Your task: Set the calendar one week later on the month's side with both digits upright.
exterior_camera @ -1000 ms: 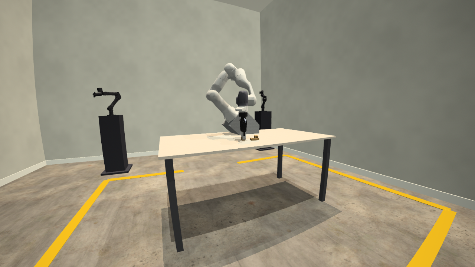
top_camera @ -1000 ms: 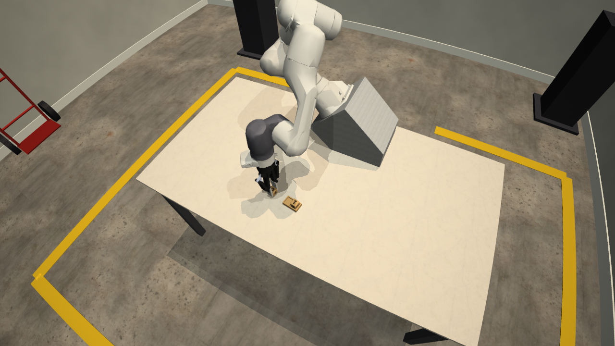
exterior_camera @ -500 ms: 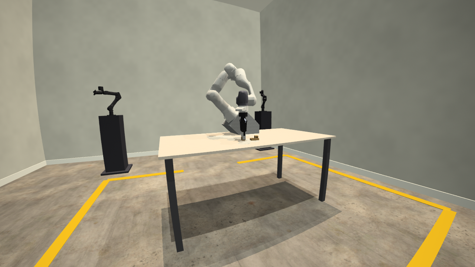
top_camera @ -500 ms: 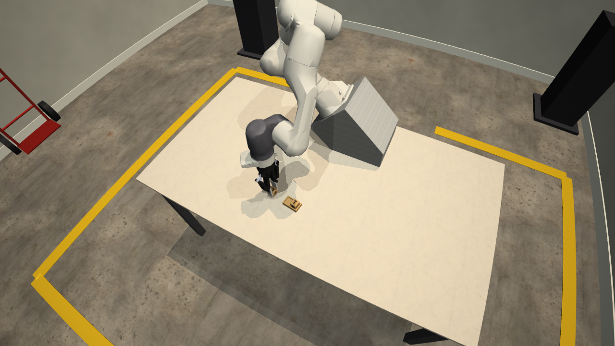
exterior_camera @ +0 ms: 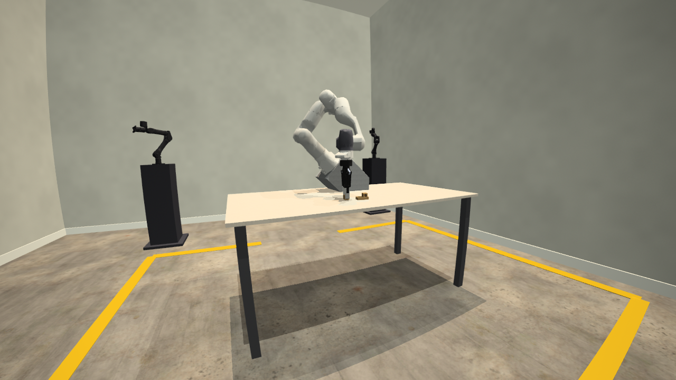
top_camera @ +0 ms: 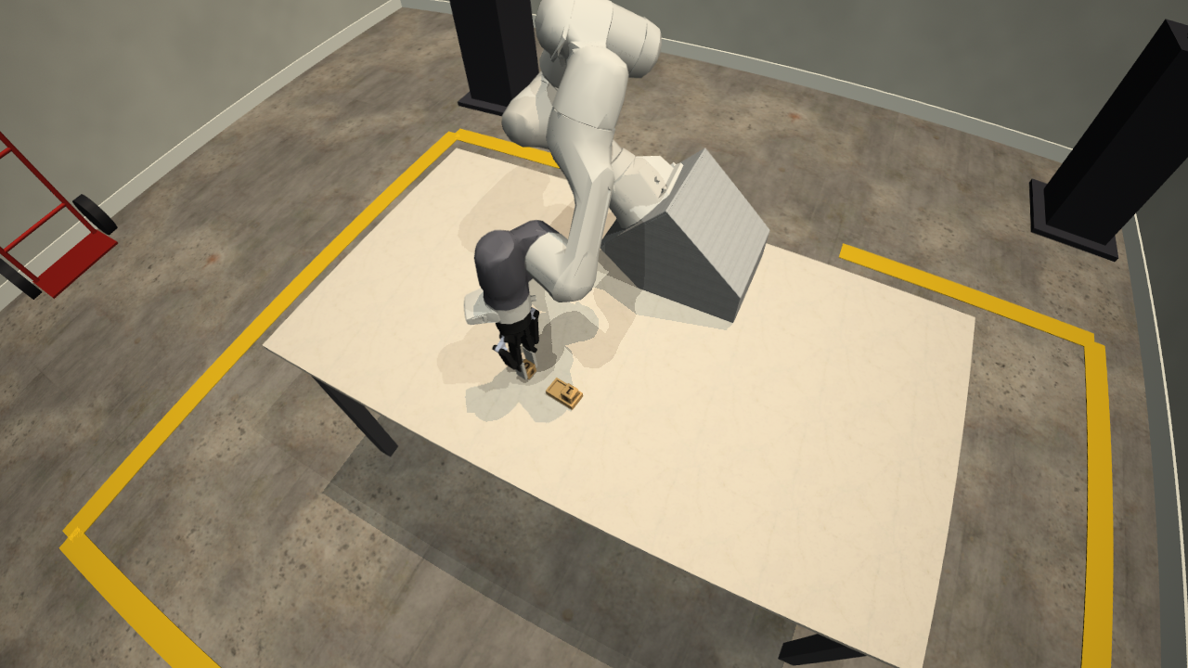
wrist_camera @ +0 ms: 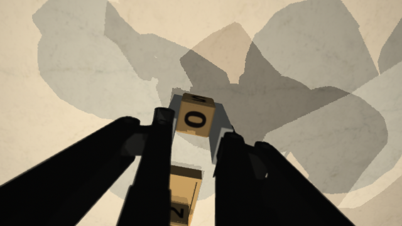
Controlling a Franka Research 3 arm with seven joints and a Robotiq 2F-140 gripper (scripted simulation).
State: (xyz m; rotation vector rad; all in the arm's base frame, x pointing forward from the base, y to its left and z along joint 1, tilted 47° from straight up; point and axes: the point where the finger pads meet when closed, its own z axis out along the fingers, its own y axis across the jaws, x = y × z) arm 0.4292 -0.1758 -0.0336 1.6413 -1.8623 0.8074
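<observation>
The wooden digit cube is 30 mm below my hand. The rest, counted from my hand: wooden tray (110 mm to the left, 40 mm below, 10 mm ahead).
</observation>
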